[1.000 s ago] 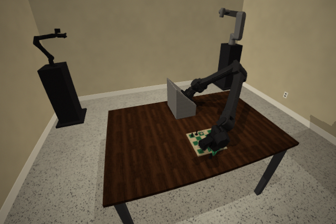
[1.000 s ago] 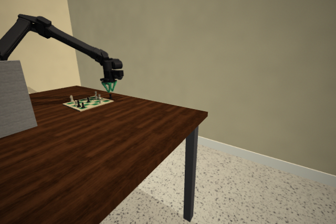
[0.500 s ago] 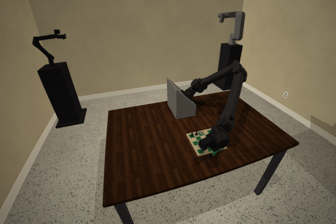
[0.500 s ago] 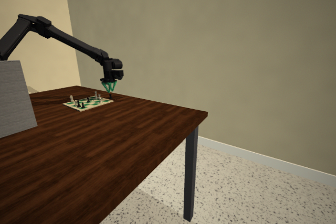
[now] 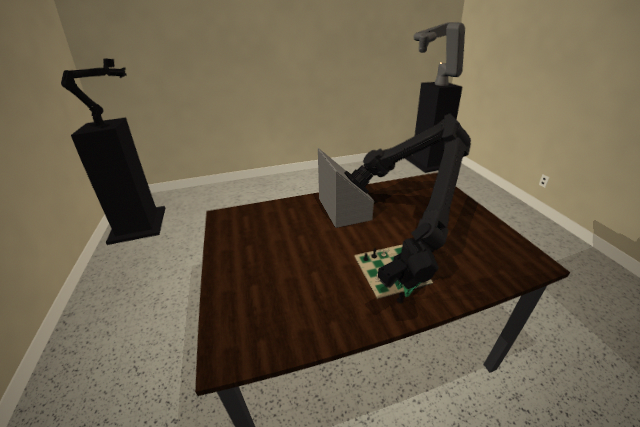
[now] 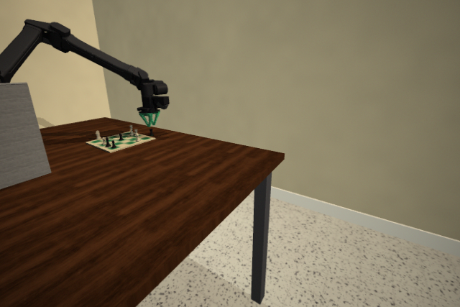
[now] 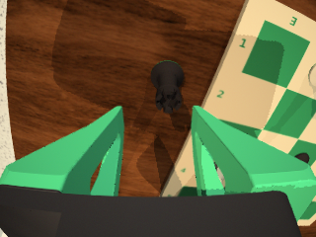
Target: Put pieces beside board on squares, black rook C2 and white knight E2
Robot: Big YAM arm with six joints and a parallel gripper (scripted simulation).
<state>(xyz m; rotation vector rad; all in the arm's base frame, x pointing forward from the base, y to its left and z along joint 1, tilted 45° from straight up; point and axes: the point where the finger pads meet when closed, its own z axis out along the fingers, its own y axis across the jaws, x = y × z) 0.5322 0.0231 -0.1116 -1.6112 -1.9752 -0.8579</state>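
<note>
Now: hand 1 cm past the black rook and 4 cm above it. Also, from my hand: green-and-cream chessboard: 14 cm behind, 4 cm to the left, 5 cm below; then white knight: 17 cm behind, 18 cm to the left, 4 cm below.
</note>
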